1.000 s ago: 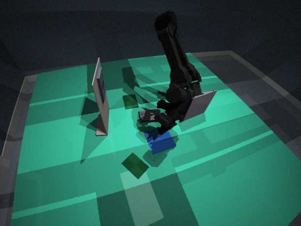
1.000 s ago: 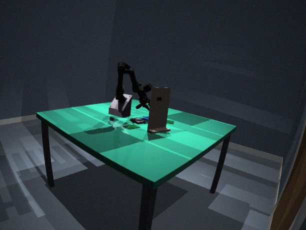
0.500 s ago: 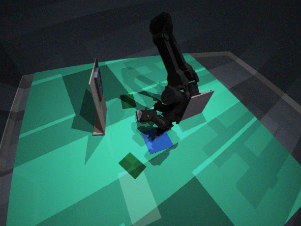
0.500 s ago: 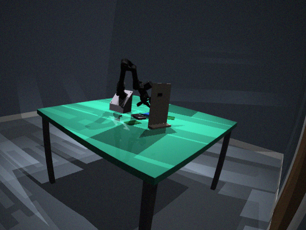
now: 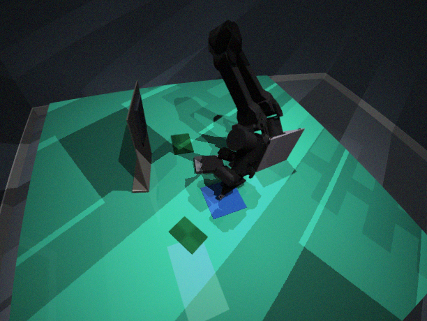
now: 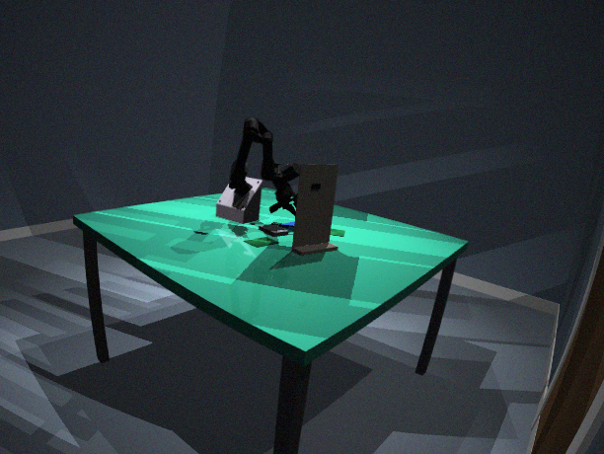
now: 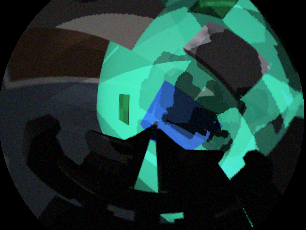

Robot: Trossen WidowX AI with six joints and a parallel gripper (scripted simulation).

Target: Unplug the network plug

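The blue marked square lies 10 mm behind my gripper tip, 10 mm to the right of it and 40 mm below it. Also, from my gripper tip: upright panel (230 mm ahead, 170 mm to the right, 100 mm above); then flat grey plate (150 mm to the right, 30 mm below).
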